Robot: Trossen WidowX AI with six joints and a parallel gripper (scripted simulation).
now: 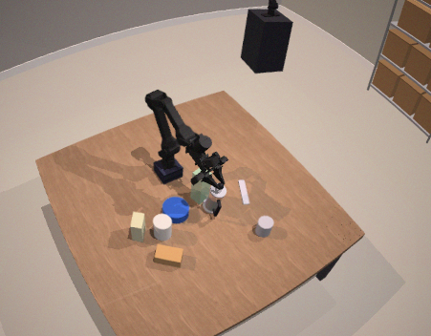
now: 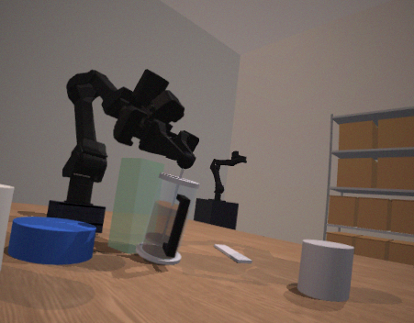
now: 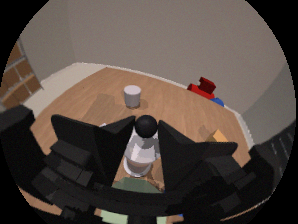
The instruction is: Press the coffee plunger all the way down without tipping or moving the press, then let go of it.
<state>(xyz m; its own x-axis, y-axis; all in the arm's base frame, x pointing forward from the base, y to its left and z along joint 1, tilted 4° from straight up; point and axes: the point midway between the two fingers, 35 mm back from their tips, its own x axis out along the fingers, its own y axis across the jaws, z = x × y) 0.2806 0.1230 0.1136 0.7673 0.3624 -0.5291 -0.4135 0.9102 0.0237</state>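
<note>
The coffee press is 1 cm to the right of my gripper tip and 9 cm below it. The rest, counted from my gripper tip: pale green block (10 cm behind, 5 cm to the right, 9 cm below); then orange block (18 cm ahead, 30 cm to the right, 15 cm below); then blue disc (5 cm behind, 18 cm to the right, 15 cm below).
</note>
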